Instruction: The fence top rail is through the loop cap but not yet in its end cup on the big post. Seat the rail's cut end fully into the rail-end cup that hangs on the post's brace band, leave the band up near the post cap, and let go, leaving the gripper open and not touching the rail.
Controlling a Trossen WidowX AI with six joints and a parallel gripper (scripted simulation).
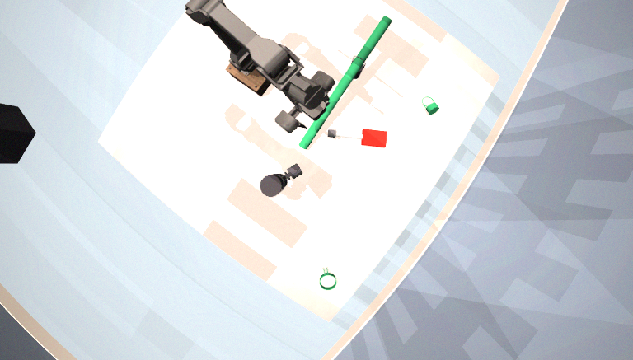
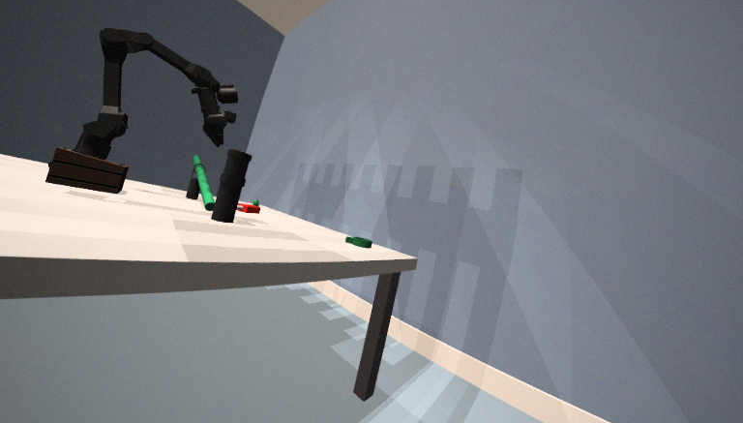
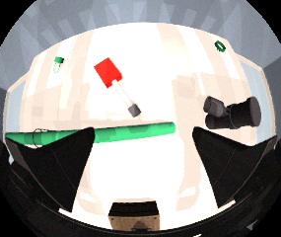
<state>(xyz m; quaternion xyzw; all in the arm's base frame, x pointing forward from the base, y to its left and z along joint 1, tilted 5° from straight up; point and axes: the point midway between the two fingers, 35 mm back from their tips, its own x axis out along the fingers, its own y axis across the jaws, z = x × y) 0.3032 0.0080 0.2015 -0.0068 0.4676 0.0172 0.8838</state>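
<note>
The dark rail-end cup lies 18 cm to the right of my gripper tip, 12 cm below it and 6 cm ahead of it. Also, from my gripper tip: green cup fitting: 38 cm to the left, 26 cm ahead, 22 cm below; dark bar: 51 cm behind, 45 cm to the left, 22 cm below.
</note>
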